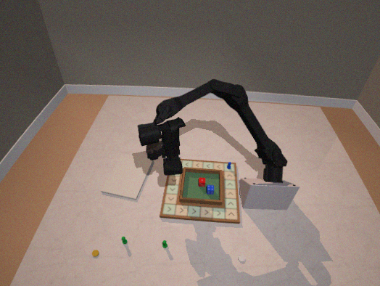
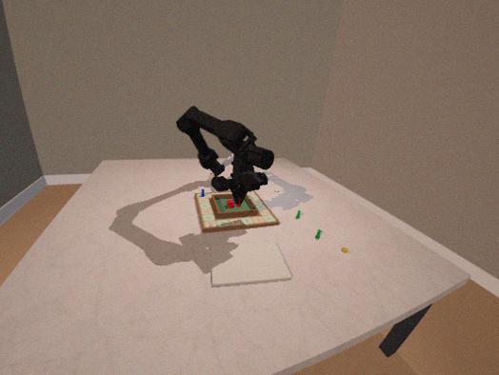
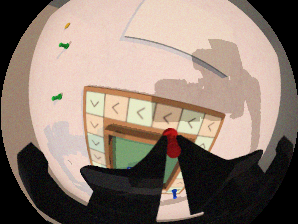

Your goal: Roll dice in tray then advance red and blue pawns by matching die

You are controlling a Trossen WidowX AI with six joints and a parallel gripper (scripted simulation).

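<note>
My gripper tip is 21 cm past the blue pawn, 12 cm to the left of it and 6 cm above it. Round my gripper tip: red pawn 1 cm above; then red die 12 cm behind, 6 cm below, 1 cm to the right; then green tray 12 cm behind, 8 cm below.
</note>
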